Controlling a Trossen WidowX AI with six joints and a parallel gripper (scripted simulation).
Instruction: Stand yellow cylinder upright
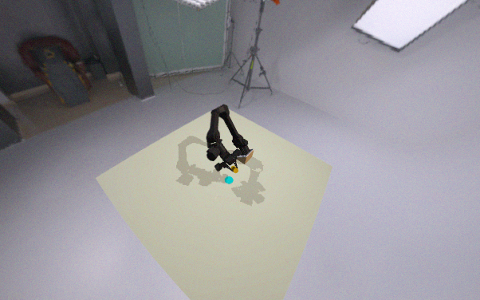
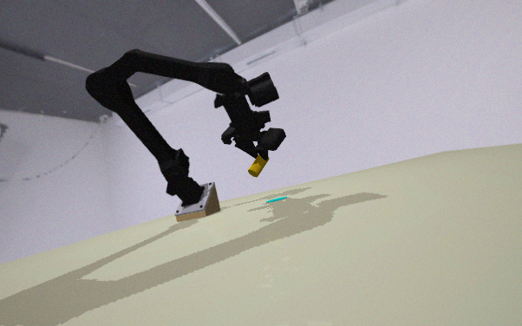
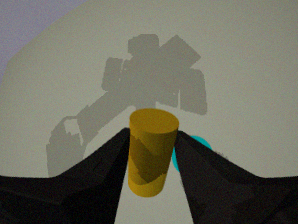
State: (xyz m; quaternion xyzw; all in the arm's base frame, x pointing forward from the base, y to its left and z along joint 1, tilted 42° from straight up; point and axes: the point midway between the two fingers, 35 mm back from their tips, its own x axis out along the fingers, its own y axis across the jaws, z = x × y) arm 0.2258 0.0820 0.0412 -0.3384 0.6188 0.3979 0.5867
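Right now my gripper tip is 20 mm short of the cyan circle, 20 mm to the left of it and 120 mm above it. Also, from my gripper tip: yellow cylinder: 10 mm behind, 10 mm to the right, 20 mm below.
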